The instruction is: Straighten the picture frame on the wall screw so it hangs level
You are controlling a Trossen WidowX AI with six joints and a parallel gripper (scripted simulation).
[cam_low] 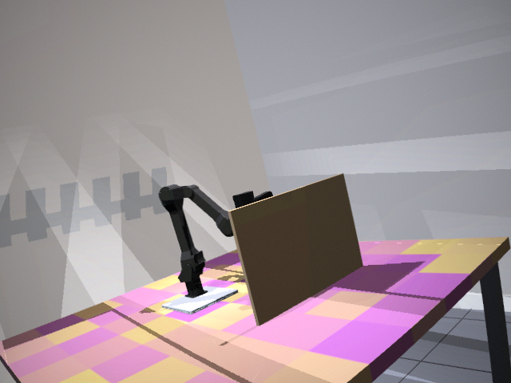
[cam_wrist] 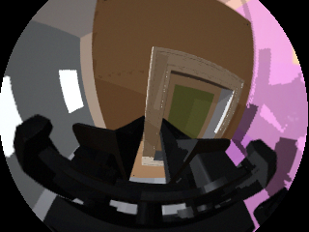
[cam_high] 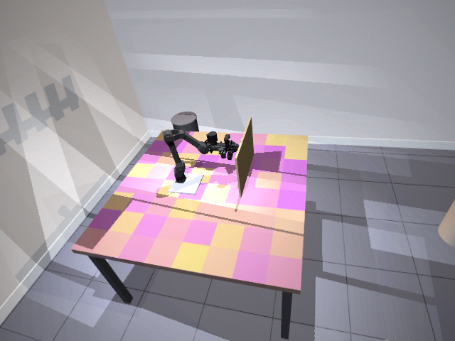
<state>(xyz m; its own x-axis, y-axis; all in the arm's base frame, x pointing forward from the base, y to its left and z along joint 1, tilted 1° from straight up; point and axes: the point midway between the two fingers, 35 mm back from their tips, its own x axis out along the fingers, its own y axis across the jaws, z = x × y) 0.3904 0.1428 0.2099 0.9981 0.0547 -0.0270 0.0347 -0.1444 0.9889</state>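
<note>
The picture frame lies 10 mm to the left of my gripper tip and 50 mm below it. From my gripper tip the other things lie so: brown wall panel: 10 mm ahead, 10 mm to the left, 70 mm below.
</note>
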